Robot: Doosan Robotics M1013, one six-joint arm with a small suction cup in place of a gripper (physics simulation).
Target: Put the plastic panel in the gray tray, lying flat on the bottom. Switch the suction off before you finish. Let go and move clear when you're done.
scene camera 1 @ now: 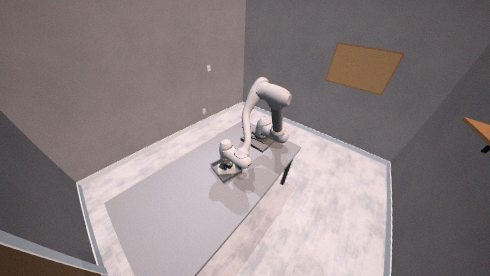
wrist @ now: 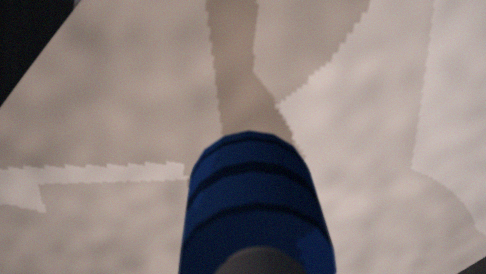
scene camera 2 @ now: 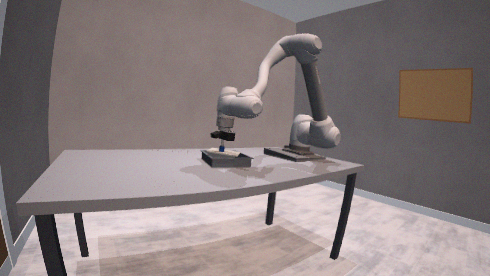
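Where they show: hand at its tool point: point(scene camera 1: 225, 169) point(wrist: 249, 166) point(scene camera 2: 221, 153); arm's base at its link origin: point(scene camera 1: 260, 137) point(scene camera 2: 298, 152).
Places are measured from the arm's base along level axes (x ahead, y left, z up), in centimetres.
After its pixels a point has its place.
Observation:
The pale plastic panel point(scene camera 1: 228, 171) @(x 67.0, y 0.7, z 3.8 cm) point(scene camera 2: 231, 152) @(x 62.4, y -0.2, z 3.7 cm) point(wrist: 125, 100) @(x 68.9, y -0.6, z 4.0 cm) is within the outline of the gray tray point(scene camera 1: 217, 174) @(x 72.2, y -8.6, z -1.8 cm) point(scene camera 2: 227, 162) @(x 68.6, y 4.5, z -0.3 cm), on the table. In the scene camera 2 view it shows above the tray's front wall, near rim height, and slopes slightly down to the right. The front wall hides its underside, so I cannot tell whether any edge touches the tray. My blue suction cup point(scene camera 1: 224, 168) point(scene camera 2: 221, 149) point(wrist: 252, 190) points down and is on the panel's upper face, shut on it. The wrist view shows the panel filling most of the area around the cup.
The tray's walls stand close around the panel. The arm's base plate point(scene camera 2: 272, 152) @(x 17.4, y -10.0, z -0.3 cm) is on the table to the right of the tray in the scene camera 2 view. The table's front edge point(scene camera 2: 190, 198) @(x 105.9, y 31.4, z -4.6 cm) runs in front of the tray.

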